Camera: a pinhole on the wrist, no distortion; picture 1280 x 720 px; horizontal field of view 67.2 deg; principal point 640.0 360.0 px. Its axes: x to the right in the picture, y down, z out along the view. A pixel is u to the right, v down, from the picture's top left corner.
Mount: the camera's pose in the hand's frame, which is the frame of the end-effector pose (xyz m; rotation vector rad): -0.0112 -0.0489 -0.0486 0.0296 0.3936 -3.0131
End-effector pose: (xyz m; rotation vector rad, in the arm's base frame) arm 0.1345 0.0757 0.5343 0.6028 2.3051 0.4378
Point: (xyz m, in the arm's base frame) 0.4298 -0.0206 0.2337
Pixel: 763 273
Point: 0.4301 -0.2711 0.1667
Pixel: 963 677
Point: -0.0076 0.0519 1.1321
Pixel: behind the camera
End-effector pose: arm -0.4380 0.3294 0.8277 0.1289 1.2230 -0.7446
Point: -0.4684 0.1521 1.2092
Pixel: outside the picture
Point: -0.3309 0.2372 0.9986
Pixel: 952 110
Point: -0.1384 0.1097 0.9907
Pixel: 590 90
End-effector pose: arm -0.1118 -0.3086 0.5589 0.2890 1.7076 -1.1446
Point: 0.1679 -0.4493 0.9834
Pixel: outside the picture
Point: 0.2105 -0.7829 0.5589
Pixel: 585 87
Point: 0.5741 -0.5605 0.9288
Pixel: outside the picture
